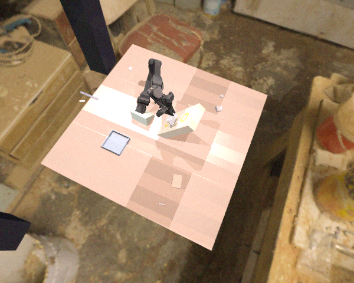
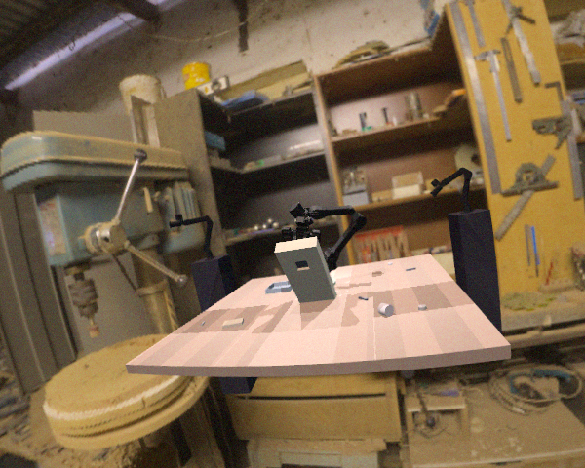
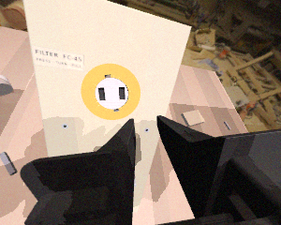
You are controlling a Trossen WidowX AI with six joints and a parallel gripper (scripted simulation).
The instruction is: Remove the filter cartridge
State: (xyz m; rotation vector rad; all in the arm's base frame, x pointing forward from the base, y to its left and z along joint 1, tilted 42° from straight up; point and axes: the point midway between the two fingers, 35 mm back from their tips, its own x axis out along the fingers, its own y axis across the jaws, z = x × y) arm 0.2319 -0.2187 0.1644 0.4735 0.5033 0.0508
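My gripper tip is now 70 mm short of the round filter cartridge, 50 mm above it and 30 mm to the right of it. Round my gripper tip: square grey-rimmed tray: 370 mm behind, 280 mm below, 220 mm to the right; cream service panel: 120 mm below, 30 mm to the left, 30 mm ahead; flat white block: 330 mm to the right, 280 mm below, 150 mm ahead.
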